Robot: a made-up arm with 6 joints.
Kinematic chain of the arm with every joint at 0, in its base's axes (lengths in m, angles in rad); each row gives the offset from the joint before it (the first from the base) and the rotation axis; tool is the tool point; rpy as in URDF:
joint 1: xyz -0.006 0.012 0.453 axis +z
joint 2: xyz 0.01 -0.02 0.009 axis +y
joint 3: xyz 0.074 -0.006 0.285 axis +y
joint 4: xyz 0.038 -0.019 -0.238 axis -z
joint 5: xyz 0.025 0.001 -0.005 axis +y
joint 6: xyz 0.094 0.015 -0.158 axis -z
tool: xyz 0.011 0.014 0 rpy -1.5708 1.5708 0
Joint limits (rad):
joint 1: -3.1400..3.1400
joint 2: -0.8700..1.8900
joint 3: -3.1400..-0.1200
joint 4: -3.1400..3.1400
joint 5: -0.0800..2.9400
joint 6: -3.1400..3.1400
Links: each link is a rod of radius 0.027 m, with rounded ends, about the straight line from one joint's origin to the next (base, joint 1, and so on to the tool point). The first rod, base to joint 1, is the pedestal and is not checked.
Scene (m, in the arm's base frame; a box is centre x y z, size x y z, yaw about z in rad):
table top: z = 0
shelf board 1: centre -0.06 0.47 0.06 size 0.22 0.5 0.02 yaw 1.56
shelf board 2: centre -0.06 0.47 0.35 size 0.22 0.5 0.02 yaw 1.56
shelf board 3: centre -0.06 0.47 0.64 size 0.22 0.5 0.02 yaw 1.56
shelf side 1: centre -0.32 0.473 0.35 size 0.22 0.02 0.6 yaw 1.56
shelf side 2: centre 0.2 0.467 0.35 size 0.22 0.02 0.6 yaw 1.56
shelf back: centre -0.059 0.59 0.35 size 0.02 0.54 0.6 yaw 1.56
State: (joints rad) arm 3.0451 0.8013 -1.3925 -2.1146 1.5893 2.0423
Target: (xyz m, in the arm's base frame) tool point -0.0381 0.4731 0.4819
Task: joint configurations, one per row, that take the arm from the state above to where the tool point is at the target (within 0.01 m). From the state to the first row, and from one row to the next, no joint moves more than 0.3 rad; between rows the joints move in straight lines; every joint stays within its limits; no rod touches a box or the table.
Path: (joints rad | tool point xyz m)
1: 3.0688 0.5939 -1.1379 -1.9905 1.5306 2.2750 | -0.4818 0.2093 0.4076
2: 3.0926 0.3865 -0.8833 -1.8665 1.4719 2.5078 | -0.4175 0.1945 0.4250
3: 3.1163 0.1790 -0.6286 -1.7424 1.4131 2.7405 | -0.3434 0.1807 0.4343
4: 3.1400 -0.0284 -0.3740 -1.6184 1.3544 2.9733 | -0.2623 0.1683 0.4342
5: 2.8872 0.0111 -0.4764 -1.7012 1.4593 2.7447 | -0.2479 0.2463 0.4587
6: 2.6345 0.0506 -0.5789 -1.7840 1.5641 2.5162 | -0.2072 0.3228 0.4857
7: 2.3817 0.0901 -0.6813 -1.8669 1.6689 2.2877 | -0.1408 0.3887 0.5149
8: 2.1290 0.1296 -0.7837 -1.9497 1.7738 2.0591 | -0.0527 0.4349 0.5459
9: 2.1088 0.3072 -0.9094 -1.8736 1.8651 2.0554 | -0.0464 0.4572 0.5169
10: 2.0887 0.4848 -1.0351 -1.7976 1.9564 2.0517 | -0.0381 0.4731 0.4819

